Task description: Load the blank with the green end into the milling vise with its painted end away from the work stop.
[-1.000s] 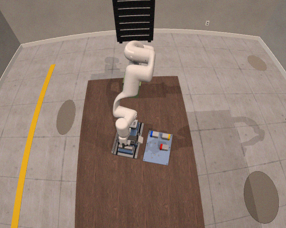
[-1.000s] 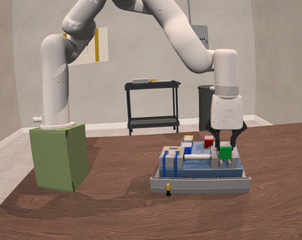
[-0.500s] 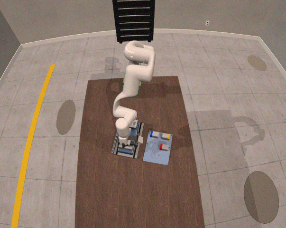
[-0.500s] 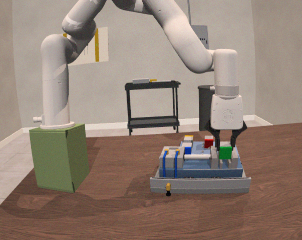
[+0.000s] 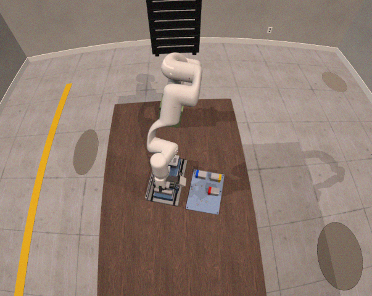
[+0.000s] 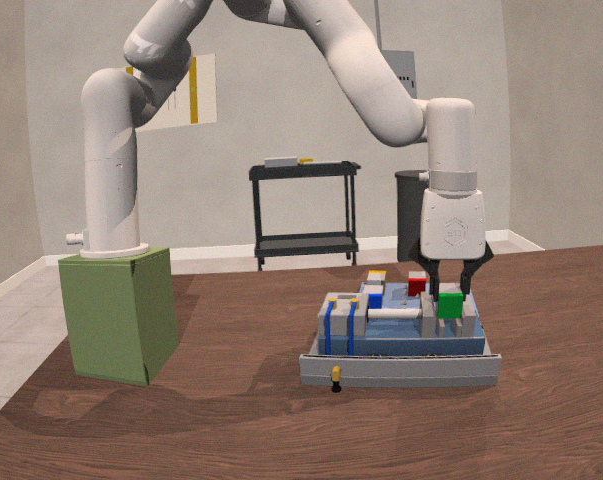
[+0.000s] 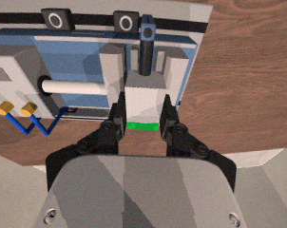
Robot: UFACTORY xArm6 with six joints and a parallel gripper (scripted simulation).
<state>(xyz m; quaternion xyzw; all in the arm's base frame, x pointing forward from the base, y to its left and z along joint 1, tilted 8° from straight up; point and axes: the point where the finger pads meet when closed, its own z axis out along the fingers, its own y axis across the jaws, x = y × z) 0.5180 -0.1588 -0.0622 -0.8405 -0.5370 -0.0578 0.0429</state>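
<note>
My gripper is now 2 cm above the green-ended blank. Also, from my hand: fixed jaw (3 cm ahead, 1 cm to the right, 5 cm below); then moving jaw (3 cm behind, 1 cm to the left, 5 cm below); then dark work stop rod (2 cm ahead, 4 cm to the left, 3 cm below).
</note>
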